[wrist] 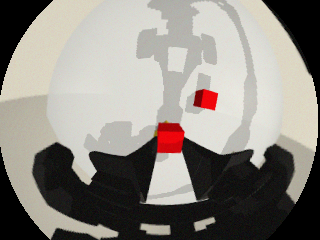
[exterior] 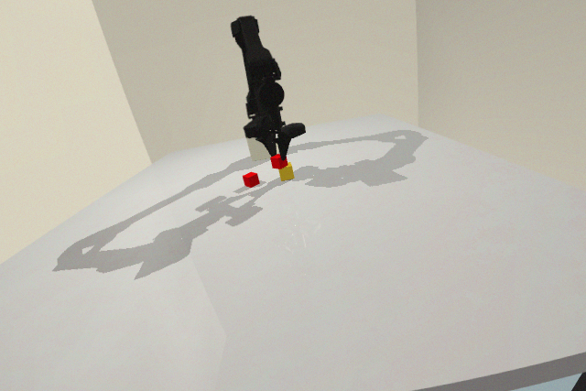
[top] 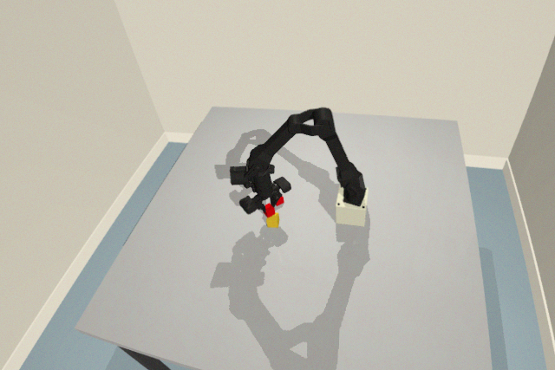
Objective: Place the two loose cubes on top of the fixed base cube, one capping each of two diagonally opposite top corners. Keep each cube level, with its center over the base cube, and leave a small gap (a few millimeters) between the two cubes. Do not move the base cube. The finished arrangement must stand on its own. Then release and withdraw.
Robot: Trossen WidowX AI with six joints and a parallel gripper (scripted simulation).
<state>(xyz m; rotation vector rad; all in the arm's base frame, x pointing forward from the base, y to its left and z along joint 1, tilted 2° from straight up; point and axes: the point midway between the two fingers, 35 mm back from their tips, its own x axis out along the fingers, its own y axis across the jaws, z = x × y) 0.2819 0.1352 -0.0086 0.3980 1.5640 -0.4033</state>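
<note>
Right now my gripper tip is 20 mm past the yellow base cube, 10 mm to the right of it and 40 mm above it.
</note>
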